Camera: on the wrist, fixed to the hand. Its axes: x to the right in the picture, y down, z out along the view.
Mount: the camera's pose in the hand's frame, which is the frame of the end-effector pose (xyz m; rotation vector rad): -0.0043 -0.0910 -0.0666 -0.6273 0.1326 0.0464
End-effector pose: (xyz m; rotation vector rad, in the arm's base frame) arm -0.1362 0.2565 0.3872 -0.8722 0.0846 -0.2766
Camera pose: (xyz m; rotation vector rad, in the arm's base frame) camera -0.1713 0.1526 0.4139 -1.4717 0.3268 -0.2675
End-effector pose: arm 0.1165 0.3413 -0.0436 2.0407 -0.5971 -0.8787
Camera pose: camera 0.1732 0.4277 -0.0890 1.4927 -0.2470 -0.7733
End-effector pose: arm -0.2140 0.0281 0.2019 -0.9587 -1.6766 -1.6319
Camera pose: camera -0.2912 -0.0369 0.1514 -1.1288 -1.0514 -2.1881
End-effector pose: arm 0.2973 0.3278 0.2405 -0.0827 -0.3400 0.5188
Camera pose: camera 0.3593 0.2473 0.1914 -0.7304 -0.3615 0.4345
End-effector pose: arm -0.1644 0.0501 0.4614 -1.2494 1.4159 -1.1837
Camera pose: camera -0.2154 0.0575 0.5618 -1.5606 1.9964 -0.8204
